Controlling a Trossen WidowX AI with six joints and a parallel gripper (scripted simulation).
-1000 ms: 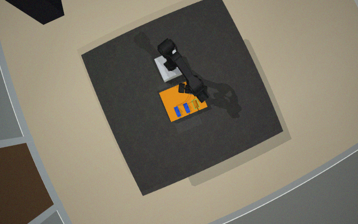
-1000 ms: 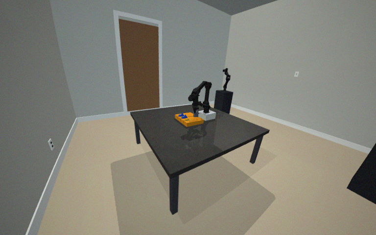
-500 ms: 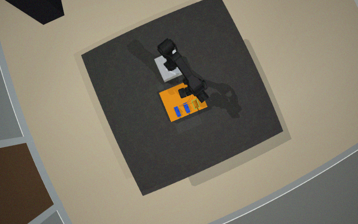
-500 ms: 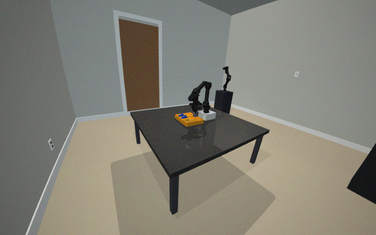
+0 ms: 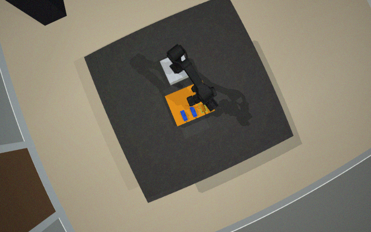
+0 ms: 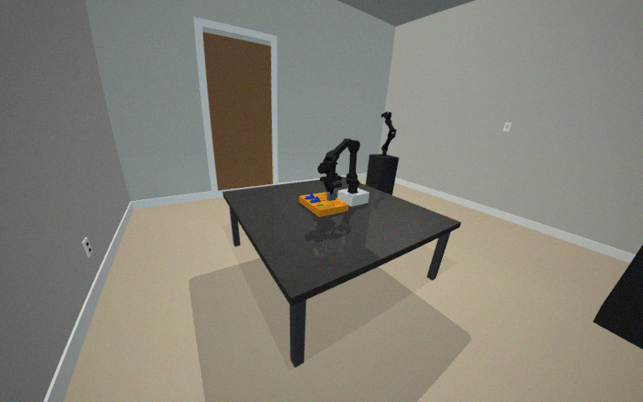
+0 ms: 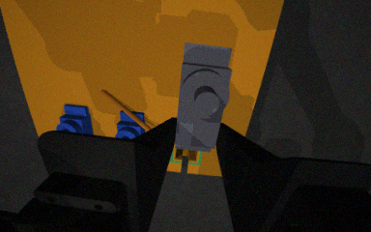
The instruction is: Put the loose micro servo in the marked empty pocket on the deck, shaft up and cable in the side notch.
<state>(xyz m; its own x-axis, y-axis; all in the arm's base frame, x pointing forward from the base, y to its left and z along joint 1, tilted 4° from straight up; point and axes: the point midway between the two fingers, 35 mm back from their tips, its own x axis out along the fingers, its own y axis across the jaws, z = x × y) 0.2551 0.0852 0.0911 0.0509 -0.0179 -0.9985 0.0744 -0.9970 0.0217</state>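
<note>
Right now my gripper tip is 30 mm past the orange deck, 80 mm to the left of it and 100 mm above it.
</note>
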